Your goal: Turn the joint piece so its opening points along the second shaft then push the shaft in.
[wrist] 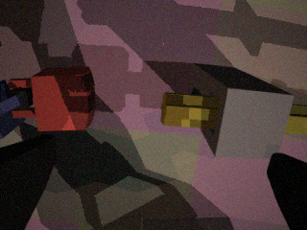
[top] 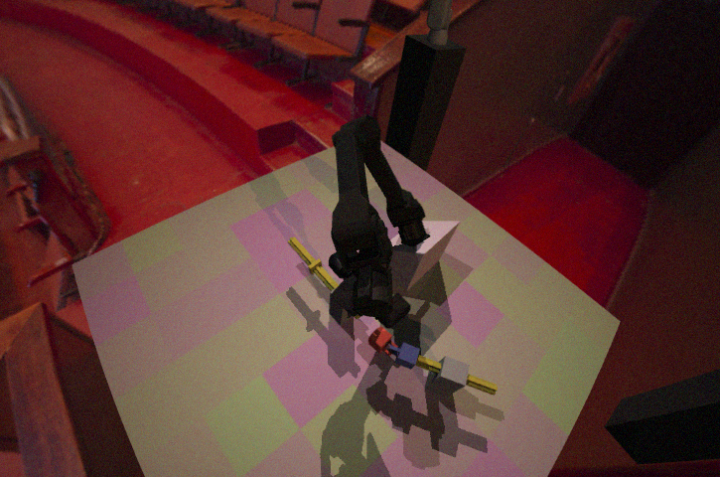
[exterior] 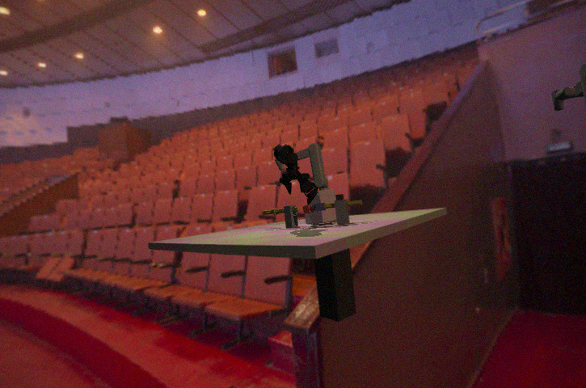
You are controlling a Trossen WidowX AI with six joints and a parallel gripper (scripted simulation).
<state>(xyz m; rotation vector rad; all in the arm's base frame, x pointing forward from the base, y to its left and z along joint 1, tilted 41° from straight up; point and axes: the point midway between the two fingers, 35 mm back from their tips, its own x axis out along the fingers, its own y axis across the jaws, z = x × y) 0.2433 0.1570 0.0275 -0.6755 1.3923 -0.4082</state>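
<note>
The red square joint piece is 20 mm behind my gripper tip, 70 mm to the left of it and 90 mm below it.
</note>
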